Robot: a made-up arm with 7 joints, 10 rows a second.
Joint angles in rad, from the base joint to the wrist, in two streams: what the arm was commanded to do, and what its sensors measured. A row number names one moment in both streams.
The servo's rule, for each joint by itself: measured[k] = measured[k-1] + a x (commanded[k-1-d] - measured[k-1]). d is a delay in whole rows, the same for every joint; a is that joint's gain. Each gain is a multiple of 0.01, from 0.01 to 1. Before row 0 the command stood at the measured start. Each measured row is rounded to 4 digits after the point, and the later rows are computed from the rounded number. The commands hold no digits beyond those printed.
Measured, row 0: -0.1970, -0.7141, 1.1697, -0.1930, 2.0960, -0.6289, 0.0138
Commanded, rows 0 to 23: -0.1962, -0.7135, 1.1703, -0.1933, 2.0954, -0.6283, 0.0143; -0.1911, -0.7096, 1.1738, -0.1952, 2.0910, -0.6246, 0.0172; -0.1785, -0.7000, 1.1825, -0.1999, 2.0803, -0.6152, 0.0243; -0.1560, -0.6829, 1.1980, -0.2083, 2.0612, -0.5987, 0.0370; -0.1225, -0.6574, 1.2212, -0.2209, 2.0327, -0.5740, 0.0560; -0.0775, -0.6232, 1.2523, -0.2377, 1.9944, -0.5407, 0.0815; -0.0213, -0.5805, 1.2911, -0.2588, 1.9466, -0.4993, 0.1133; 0.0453, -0.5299, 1.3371, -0.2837, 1.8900, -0.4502, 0.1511; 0.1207, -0.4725, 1.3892, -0.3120, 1.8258, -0.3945, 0.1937; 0.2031, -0.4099, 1.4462, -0.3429, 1.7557, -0.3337, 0.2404; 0.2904, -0.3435, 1.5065, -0.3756, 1.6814, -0.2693, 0.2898; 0.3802, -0.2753, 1.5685, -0.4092, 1.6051, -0.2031, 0.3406; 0.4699, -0.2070, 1.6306, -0.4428, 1.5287, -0.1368, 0.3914; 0.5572, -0.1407, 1.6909, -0.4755, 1.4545, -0.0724, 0.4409; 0.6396, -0.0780, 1.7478, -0.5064, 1.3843, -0.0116, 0.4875; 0.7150, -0.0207, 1.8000, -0.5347, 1.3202, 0.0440, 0.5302; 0.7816, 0.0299, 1.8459, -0.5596, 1.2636, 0.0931, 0.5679; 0.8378, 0.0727, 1.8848, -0.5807, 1.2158, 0.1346, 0.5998; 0.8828, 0.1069, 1.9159, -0.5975, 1.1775, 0.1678, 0.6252; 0.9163, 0.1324, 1.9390, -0.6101, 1.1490, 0.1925, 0.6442; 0.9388, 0.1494, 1.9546, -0.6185, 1.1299, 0.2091, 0.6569; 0.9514, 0.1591, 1.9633, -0.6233, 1.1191, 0.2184, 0.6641; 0.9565, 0.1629, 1.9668, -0.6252, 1.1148, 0.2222, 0.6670; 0.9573, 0.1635, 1.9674, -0.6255, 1.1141, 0.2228, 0.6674
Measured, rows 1 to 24: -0.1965, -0.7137, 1.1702, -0.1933, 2.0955, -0.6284, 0.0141; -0.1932, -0.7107, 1.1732, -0.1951, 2.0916, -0.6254, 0.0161; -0.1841, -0.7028, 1.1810, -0.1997, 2.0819, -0.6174, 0.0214; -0.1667, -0.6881, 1.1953, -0.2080, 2.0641, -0.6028, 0.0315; -0.1393, -0.6654, 1.2171, -0.2204, 2.0371, -0.5803, 0.0474; -0.1010, -0.6342, 1.2467, -0.2370, 2.0004, -0.5494, 0.0696; -0.0516, -0.5945, 1.2840, -0.2579, 1.9541, -0.5103, 0.0980; 0.0085, -0.5467, 1.3286, -0.2827, 1.8990, -0.4634, 0.1325; 0.0781, -0.4918, 1.3795, -0.3108, 1.8360, -0.4097, 0.1723; 0.1556, -0.4312, 1.4355, -0.3416, 1.7669, -0.3504, 0.2166; 0.2392, -0.3663, 1.4951, -0.3742, 1.6934, -0.2871, 0.2642; 0.3266, -0.2990, 1.5568, -0.4078, 1.6175, -0.2216, 0.3139; 0.4154, -0.2309, 1.6188, -0.4414, 1.5411, -0.1555, 0.3643; 0.5033, -0.1642, 1.6794, -0.4741, 1.4666, -0.0907, 0.4141; 0.5878, -0.1004, 1.7369, -0.5051, 1.3958, -0.0290, 0.4618; 0.6667, -0.0414, 1.7899, -0.5335, 1.3308, 0.0279, 0.5063; 0.7379, 0.0114, 1.8369, -0.5586, 1.2730, 0.0788, 0.5463; 0.7998, 0.0568, 1.8771, -0.5798, 1.2238, 0.1223, 0.5811; 0.8513, 0.0939, 1.9097, -0.5968, 1.1840, 0.1578, 0.6098; 0.8916, 0.1224, 1.9343, -0.6096, 1.1539, 0.1849, 0.6322; 0.9209, 0.1424, 1.9514, -0.6181, 1.1333, 0.2038, 0.6483; 0.9398, 0.1548, 1.9614, -0.6231, 1.1211, 0.2152, 0.6586; 0.9502, 0.1608, 1.9659, -0.6251, 1.1157, 0.2207, 0.6641; 0.9546, 0.1628, 1.9672, -0.6255, 1.1143, 0.2223, 0.6662
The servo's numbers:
d 0
a 0.62 0.74 0.84 0.96 0.86 0.78 0.65

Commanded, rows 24 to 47: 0.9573, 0.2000, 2.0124, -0.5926, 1.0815, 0.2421, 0.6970; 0.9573, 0.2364, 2.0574, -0.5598, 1.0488, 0.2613, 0.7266; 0.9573, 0.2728, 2.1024, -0.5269, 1.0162, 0.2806, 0.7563; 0.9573, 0.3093, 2.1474, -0.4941, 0.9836, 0.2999, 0.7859; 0.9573, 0.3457, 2.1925, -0.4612, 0.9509, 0.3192, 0.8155; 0.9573, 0.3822, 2.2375, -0.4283, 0.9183, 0.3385, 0.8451; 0.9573, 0.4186, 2.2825, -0.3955, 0.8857, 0.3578, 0.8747; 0.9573, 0.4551, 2.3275, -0.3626, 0.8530, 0.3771, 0.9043; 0.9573, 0.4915, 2.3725, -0.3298, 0.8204, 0.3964, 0.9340; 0.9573, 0.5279, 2.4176, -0.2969, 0.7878, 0.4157, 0.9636; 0.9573, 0.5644, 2.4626, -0.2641, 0.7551, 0.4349, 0.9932; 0.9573, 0.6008, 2.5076, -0.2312, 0.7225, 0.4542, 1.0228; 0.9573, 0.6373, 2.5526, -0.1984, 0.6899, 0.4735, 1.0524; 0.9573, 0.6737, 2.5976, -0.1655, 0.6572, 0.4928, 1.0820; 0.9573, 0.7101, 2.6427, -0.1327, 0.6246, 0.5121, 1.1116; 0.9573, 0.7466, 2.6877, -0.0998, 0.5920, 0.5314, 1.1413; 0.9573, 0.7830, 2.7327, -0.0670, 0.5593, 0.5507, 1.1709; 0.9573, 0.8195, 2.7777, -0.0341, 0.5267, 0.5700, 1.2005; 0.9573, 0.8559, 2.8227, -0.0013, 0.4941, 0.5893, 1.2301; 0.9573, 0.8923, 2.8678, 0.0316, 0.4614, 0.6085, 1.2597; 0.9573, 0.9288, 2.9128, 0.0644, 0.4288, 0.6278, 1.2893; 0.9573, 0.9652, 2.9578, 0.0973, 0.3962, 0.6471, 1.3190; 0.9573, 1.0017, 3.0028, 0.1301, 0.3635, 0.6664, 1.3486; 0.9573, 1.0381, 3.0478, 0.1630, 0.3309, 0.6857, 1.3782
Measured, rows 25 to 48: 0.9563, 0.1903, 2.0052, -0.5939, 1.0861, 0.2377, 0.6862; 0.9569, 0.2244, 2.0490, -0.5612, 1.0540, 0.2561, 0.7125; 0.9571, 0.2602, 2.0939, -0.5283, 1.0215, 0.2752, 0.7410; 0.9572, 0.2965, 2.1388, -0.4955, 0.9889, 0.2945, 0.7702; 0.9573, 0.3329, 2.1839, -0.4626, 0.9562, 0.3138, 0.7996; 0.9573, 0.3694, 2.2289, -0.4297, 0.9236, 0.3331, 0.8292; 0.9573, 0.4058, 2.2739, -0.3969, 0.8910, 0.3524, 0.8588; 0.9573, 0.4423, 2.3189, -0.3640, 0.8583, 0.3717, 0.8884; 0.9573, 0.4787, 2.3639, -0.3312, 0.8257, 0.3910, 0.9180; 0.9573, 0.5151, 2.4090, -0.2983, 0.7931, 0.4103, 0.9476; 0.9573, 0.5516, 2.4540, -0.2655, 0.7604, 0.4295, 0.9772; 0.9573, 0.5880, 2.4990, -0.2326, 0.7278, 0.4488, 1.0068; 0.9573, 0.6245, 2.5440, -0.1998, 0.6952, 0.4681, 1.0364; 0.9573, 0.6609, 2.5890, -0.1669, 0.6625, 0.4874, 1.0660; 0.9573, 0.6973, 2.6341, -0.1341, 0.6299, 0.5067, 1.0956; 0.9573, 0.7338, 2.6791, -0.1012, 0.5973, 0.5260, 1.1253; 0.9573, 0.7702, 2.7241, -0.0684, 0.5646, 0.5453, 1.1549; 0.9573, 0.8067, 2.7691, -0.0355, 0.5320, 0.5646, 1.1845; 0.9573, 0.8431, 2.8141, -0.0027, 0.4994, 0.5839, 1.2141; 0.9573, 0.8795, 2.8592, 0.0302, 0.4667, 0.6031, 1.2437; 0.9573, 0.9160, 2.9042, 0.0630, 0.4341, 0.6224, 1.2733; 0.9573, 0.9524, 2.9492, 0.0959, 0.4015, 0.6417, 1.3030; 0.9573, 0.9889, 2.9942, 0.1287, 0.3688, 0.6610, 1.3326; 0.9573, 1.0253, 3.0392, 0.1616, 0.3362, 0.6803, 1.3622
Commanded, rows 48 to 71: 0.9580, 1.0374, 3.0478, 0.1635, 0.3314, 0.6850, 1.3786; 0.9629, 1.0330, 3.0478, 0.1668, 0.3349, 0.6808, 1.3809; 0.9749, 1.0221, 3.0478, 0.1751, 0.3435, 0.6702, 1.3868; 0.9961, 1.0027, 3.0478, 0.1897, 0.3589, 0.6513, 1.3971; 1.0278, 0.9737, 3.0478, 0.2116, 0.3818, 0.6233, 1.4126; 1.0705, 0.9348, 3.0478, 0.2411, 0.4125, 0.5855, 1.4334; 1.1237, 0.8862, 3.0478, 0.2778, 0.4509, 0.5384, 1.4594; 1.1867, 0.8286, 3.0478, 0.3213, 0.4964, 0.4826, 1.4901; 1.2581, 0.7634, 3.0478, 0.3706, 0.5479, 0.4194, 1.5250; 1.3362, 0.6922, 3.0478, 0.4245, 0.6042, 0.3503, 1.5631; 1.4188, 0.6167, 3.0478, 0.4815, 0.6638, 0.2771, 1.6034; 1.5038, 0.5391, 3.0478, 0.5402, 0.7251, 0.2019, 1.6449; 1.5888, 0.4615, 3.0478, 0.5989, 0.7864, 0.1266, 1.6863; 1.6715, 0.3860, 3.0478, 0.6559, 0.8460, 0.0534, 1.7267; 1.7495, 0.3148, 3.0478, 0.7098, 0.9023, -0.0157, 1.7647; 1.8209, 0.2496, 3.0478, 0.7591, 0.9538, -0.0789, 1.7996; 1.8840, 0.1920, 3.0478, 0.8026, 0.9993, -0.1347, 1.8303; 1.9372, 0.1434, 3.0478, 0.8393, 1.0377, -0.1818, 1.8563; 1.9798, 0.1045, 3.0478, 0.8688, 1.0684, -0.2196, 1.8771; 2.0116, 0.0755, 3.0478, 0.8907, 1.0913, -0.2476, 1.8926; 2.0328, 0.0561, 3.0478, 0.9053, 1.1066, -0.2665, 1.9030; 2.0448, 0.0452, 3.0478, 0.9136, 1.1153, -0.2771, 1.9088; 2.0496, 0.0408, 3.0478, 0.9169, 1.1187, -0.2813, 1.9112; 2.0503, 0.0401, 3.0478, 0.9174, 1.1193, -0.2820, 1.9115
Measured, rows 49 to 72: 0.9577, 1.0343, 3.0464, 0.1634, 0.3321, 0.6840, 1.3729; 0.9609, 1.0333, 3.0476, 0.1667, 0.3345, 0.6815, 1.3781; 0.9696, 1.0250, 3.0478, 0.1748, 0.3422, 0.6727, 1.3838; 0.9860, 1.0085, 3.0478, 0.1891, 0.3566, 0.6560, 1.3924; 1.0119, 0.9827, 3.0478, 0.2107, 0.3783, 0.6305, 1.4055; 1.0482, 0.9473, 3.0478, 0.2399, 0.4077, 0.5954, 1.4236; 1.0950, 0.9021, 3.0478, 0.2763, 0.4449, 0.5509, 1.4469; 1.1519, 0.8477, 3.0478, 0.3195, 0.4892, 0.4976, 1.4750; 1.2177, 0.7853, 3.0478, 0.3686, 0.5397, 0.4366, 1.5075; 1.2912, 0.7164, 3.0478, 0.4223, 0.5952, 0.3693, 1.5436; 1.3703, 0.6426, 3.0478, 0.4791, 0.6542, 0.2974, 1.5825; 1.4531, 0.5660, 3.0478, 0.5378, 0.7152, 0.2229, 1.6231; 1.5372, 0.4887, 3.0478, 0.5965, 0.7764, 0.1478, 1.6642; 1.6205, 0.4127, 3.0478, 0.6535, 0.8363, 0.0742, 1.7048; 1.7005, 0.3403, 3.0478, 0.7075, 0.8931, 0.0041, 1.7437; 1.7751, 0.2732, 3.0478, 0.7570, 0.9453, -0.0606, 1.7800; 1.8426, 0.2131, 3.0478, 0.8008, 0.9917, -0.1184, 1.8127; 1.9013, 0.1615, 3.0478, 0.8378, 1.0313, -0.1679, 1.8410; 1.9500, 0.1193, 3.0478, 0.8676, 1.0632, -0.2082, 1.8645; 1.9882, 0.0869, 3.0478, 0.8898, 1.0874, -0.2389, 1.8828; 2.0159, 0.0641, 3.0478, 0.9047, 1.1039, -0.2604, 1.8959; 2.0338, 0.0501, 3.0478, 0.9132, 1.1137, -0.2734, 1.9043; 2.0436, 0.0432, 3.0478, 0.9168, 1.1180, -0.2796, 1.9088; 2.0478, 0.0409, 3.0478, 0.9174, 1.1191, -0.2815, 1.9106
